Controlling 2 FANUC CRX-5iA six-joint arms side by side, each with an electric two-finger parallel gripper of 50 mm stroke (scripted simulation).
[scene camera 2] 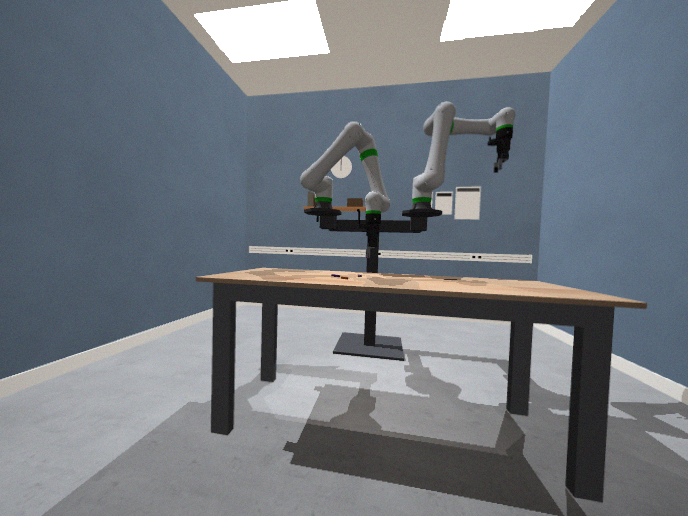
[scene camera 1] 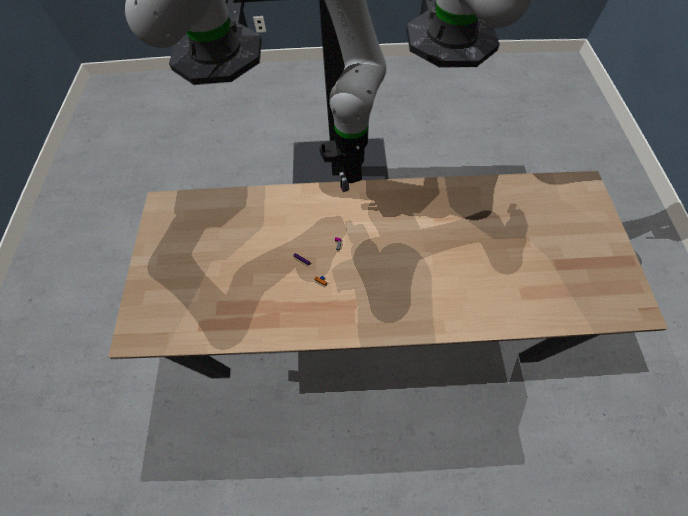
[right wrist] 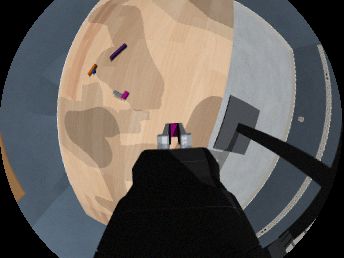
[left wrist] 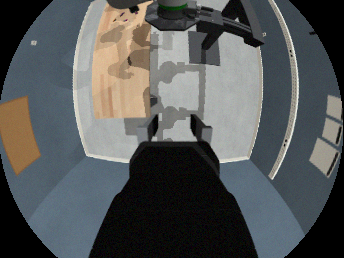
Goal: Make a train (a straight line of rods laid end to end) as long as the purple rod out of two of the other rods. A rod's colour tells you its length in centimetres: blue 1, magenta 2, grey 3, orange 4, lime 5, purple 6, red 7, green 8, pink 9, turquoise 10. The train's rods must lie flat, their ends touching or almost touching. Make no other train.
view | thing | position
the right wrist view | my right gripper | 173, 129
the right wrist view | black post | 311, 161
